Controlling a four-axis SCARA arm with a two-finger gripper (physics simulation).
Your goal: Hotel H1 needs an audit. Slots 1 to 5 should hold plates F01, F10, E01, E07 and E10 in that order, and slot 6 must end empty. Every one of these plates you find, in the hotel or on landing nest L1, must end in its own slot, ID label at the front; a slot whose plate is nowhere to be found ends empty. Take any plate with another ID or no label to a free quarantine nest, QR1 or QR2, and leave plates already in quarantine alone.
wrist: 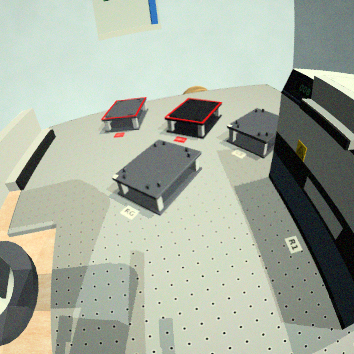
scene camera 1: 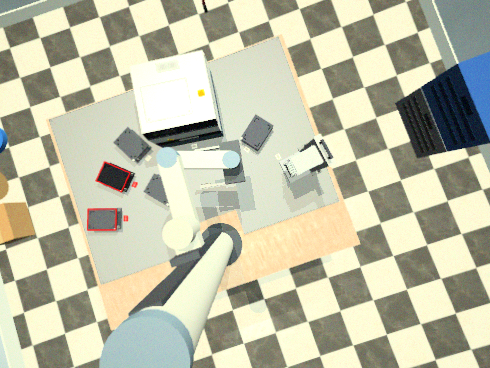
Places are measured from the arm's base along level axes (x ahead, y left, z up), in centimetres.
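Pixels of known places: gripper, between the fingertips: [wrist: 176,96] [scene camera 1: 197,169].
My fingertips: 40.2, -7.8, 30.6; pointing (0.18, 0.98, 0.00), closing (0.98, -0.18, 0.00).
Note:
Ahead of a thing's pixels: the offset from my fingertips to its top centre, as dx, dy, dz.
My gripper [scene camera 1: 197,168] [wrist: 176,96] is open and empty, its fingers spread wide above the grey board in front of the white instrument. Hotel H1 @[-12.3, -47.5, -0.9] [scene camera 1: 303,162] stands at the right with a white plate visible from above; its slots and IDs cannot be read. One red-edged quarantine nest @[+16.7, +51.7, -24.0] [scene camera 1: 114,177] [wrist: 194,110] has a black top surface; whether that is a plate is unclear. The other red-edged nest @[-4.1, +65.0, -23.9] [scene camera 1: 103,219] [wrist: 125,108] shows a bare grey top. A grey nest @[+31.0, +36.5, -23.4] [scene camera 1: 132,144] [wrist: 254,127] beside the instrument, possibly L1, shows no plate; its label is too small to read surely.
The white instrument @[+40.1, +0.5, -4.7] [scene camera 1: 167,97] [wrist: 320,165], labelled R1, stands at the back. A grey nest @[+0.7, +28.3, -23.4] [scene camera 1: 156,189] [wrist: 157,167] lies partly under the arm. Another grey nest @[+13.2, -33.3, -23.8] [scene camera 1: 257,132] stands between instrument and hotel. The arm's round base [scene camera 1: 236,245] is at the front edge.

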